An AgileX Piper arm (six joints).
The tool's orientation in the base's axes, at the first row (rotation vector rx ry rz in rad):
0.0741, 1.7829, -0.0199
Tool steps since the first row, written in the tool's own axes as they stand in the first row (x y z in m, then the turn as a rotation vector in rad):
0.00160, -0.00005, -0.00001, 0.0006, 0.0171, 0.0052
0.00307, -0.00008, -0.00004, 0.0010, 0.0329, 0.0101
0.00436, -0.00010, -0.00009, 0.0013, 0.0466, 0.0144
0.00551, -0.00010, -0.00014, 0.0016, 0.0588, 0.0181
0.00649, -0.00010, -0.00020, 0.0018, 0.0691, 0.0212
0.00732, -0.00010, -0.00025, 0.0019, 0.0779, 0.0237
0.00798, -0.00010, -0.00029, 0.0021, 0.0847, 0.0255
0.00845, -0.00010, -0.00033, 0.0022, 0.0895, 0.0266
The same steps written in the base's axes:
-0.00035, 0.00001, -0.00156, 0.0060, 0.0168, -0.0012
-0.00069, 0.00004, -0.00299, 0.0117, 0.0323, -0.0022
-0.00101, 0.00008, -0.00424, 0.0166, 0.0458, -0.0031
-0.00130, 0.00012, -0.00536, 0.0209, 0.0578, -0.0038
-0.00156, 0.00017, -0.00630, 0.0245, 0.0679, -0.0044
-0.00179, 0.00020, -0.00710, 0.0275, 0.0765, -0.0048
-0.00197, 0.00023, -0.00774, 0.0296, 0.0832, -0.0052
-0.00210, 0.00025, -0.00819, 0.0310, 0.0879, -0.0054

